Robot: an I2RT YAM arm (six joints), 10 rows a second.
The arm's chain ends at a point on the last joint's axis. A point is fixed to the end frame.
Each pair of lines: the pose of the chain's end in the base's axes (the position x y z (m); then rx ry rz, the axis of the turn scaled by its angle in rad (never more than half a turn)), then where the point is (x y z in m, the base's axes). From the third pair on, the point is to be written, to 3 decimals.
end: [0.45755, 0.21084, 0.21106, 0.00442, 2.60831, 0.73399]
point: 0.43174 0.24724 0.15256
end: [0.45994, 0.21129, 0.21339, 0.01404, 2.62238, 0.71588]
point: 0.43374 0.24709 0.15469
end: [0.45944, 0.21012, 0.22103, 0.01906, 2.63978, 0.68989]
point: 0.433 0.245 0.162
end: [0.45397, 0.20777, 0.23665, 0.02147, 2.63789, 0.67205]
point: 0.428 0.242 0.177
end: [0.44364, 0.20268, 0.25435, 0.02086, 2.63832, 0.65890]
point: 0.418 0.236 0.194
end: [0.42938, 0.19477, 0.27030, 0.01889, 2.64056, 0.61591]
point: 0.404 0.227 0.209
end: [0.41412, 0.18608, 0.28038, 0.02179, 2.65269, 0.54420]
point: 0.389 0.215 0.218
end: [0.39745, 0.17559, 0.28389, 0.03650, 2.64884, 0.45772]
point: 0.374 0.202 0.219
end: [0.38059, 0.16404, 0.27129, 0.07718, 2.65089, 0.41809]
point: 0.358 0.190 0.206
